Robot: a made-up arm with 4 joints.
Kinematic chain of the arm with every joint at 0, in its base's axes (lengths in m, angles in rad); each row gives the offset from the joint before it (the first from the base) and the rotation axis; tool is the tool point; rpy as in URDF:
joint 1: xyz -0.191 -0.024 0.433 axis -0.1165 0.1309 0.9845
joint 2: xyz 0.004 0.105 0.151 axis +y
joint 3: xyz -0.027 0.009 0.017 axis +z
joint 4: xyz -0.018 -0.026 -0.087 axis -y
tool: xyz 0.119 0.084 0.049 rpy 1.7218 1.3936 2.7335
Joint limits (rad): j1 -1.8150..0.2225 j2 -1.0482..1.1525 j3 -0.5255..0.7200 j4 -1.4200..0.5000
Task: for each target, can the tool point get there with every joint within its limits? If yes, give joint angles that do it. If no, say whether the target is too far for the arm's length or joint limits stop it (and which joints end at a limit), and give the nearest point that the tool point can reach.
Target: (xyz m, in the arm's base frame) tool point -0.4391 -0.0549 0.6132
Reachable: no: joint limits stop it (at a limit: joint 1, joint 2, joint 3, joint 4) | nearest point -0.3978 0.1265 0.5383 | short by 0.201 m
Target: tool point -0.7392 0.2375 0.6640
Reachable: no: too far | nearest point -0.3978 0.1265 0.5383 | short by 0.380 m
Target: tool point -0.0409 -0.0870 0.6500
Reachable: yes | joints -1.6309 -0.8238 0.3346 -0.0437
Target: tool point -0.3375 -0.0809 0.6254
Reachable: no: joint limits stop it (at a limit: joint 1, joint 2, joint 3) | nearest point -0.1665 -0.1314 0.6630 | short by 0.182 m
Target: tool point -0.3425 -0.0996 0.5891
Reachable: no: joint limits stop it (at a limit: joint 1, joint 3) | nearest point -0.1660 -0.1496 0.6440 | short by 0.191 m
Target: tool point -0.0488 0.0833 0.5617
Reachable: yes | joints -0.5729 0.2286 0.0476 -0.0287
